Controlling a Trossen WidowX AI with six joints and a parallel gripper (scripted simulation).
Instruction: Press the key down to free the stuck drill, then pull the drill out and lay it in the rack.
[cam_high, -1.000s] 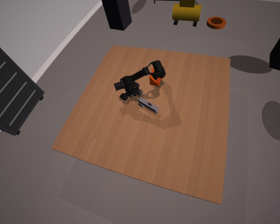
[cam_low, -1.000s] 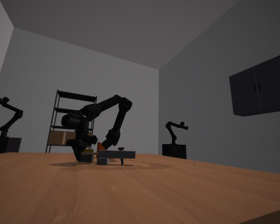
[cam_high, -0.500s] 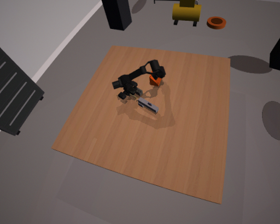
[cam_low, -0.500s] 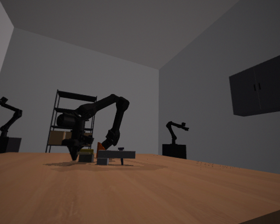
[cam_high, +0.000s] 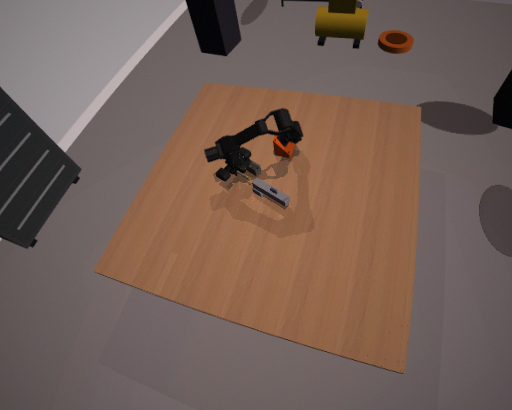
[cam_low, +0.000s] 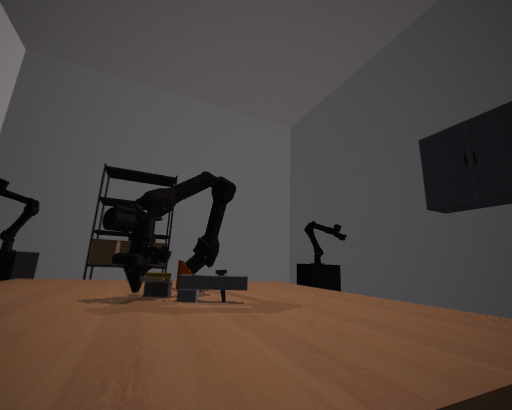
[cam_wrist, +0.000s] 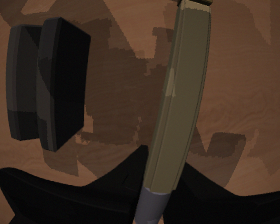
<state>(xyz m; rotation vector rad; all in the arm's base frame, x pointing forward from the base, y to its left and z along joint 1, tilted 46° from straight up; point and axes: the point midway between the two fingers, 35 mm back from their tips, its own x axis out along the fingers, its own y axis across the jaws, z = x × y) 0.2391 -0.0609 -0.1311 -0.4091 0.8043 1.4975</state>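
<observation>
Now: the olive drill 4 cm to the left of my gripper tip, 4 cm above it and 1 cm ahead of it. Also, from my gripper tip: grey fixture block 20 cm to the left, 4 cm ahead, 3 cm above; dark grey rack 6 cm behind, 5 cm to the left; dark key 22 cm to the left, 5 cm ahead, 3 cm above.
</observation>
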